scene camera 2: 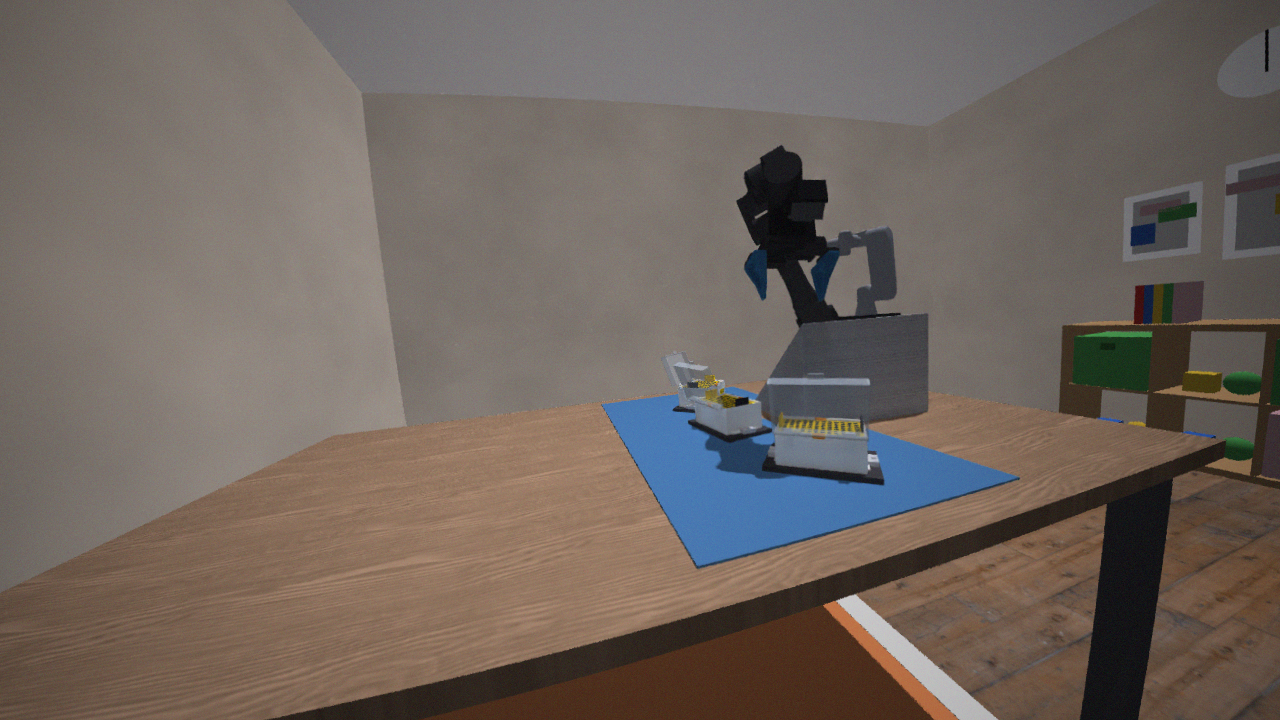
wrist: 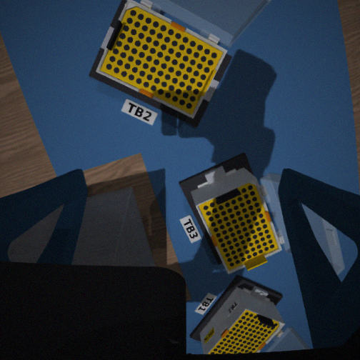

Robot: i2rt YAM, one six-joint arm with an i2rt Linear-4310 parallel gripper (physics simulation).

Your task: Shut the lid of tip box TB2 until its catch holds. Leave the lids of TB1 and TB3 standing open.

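Places are measured from the arm's base along level axes (x left, y back, z up), in metres.
Where they show: gripper, fingertip midpoint: (scene camera 2: 792, 299); arm's base, origin of the base link: (scene camera 2: 839, 359).
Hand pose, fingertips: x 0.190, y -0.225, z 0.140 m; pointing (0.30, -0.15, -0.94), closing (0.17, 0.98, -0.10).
Observation:
Each offset is from my fingertips to the top centre of the thing. "pt": to the spot under its first point. Level surfaces: height alone.
Tip box TB2 @(dx +0.067, dy -0.002, dz -0.189 m) (scene camera 2: 820, 450) (wrist: 162, 60), white with a yellow tip rack, stands nearest the scene camera. Its clear lid @(pt dx +0.144, dy -0.056, dz -0.134 m) (scene camera 2: 818, 398) (wrist: 220, 20) stands open, upright along the far long side in the scene view. Tip box TB3 @(dx -0.152, dy -0.062, dz -0.189 m) (scene camera 2: 729, 416) (wrist: 240, 227) is the middle box; its clear lid stands open, partly behind a finger in the wrist view. Tip box TB1 (wrist: 245, 332) is at the bottom of the wrist view, cut off by its edge, with its clear lid (wrist: 290, 341) open. My gripper (scene camera 2: 791, 296) (wrist: 182, 179) is open and empty, high above the boxes.
The boxes stand on dark bases on a blue mat @(dz -0.255 m) (scene camera 2: 680, 510) (wrist: 310, 100) on the wooden table @(dz -0.258 m) (scene camera 2: 358, 537). A grey pedestal (scene camera 2: 863, 367) (wrist: 115, 225) stands beside the mat under the arm. A wooden shelf unit (scene camera 2: 1109, 324) stands at the right, away from the table.

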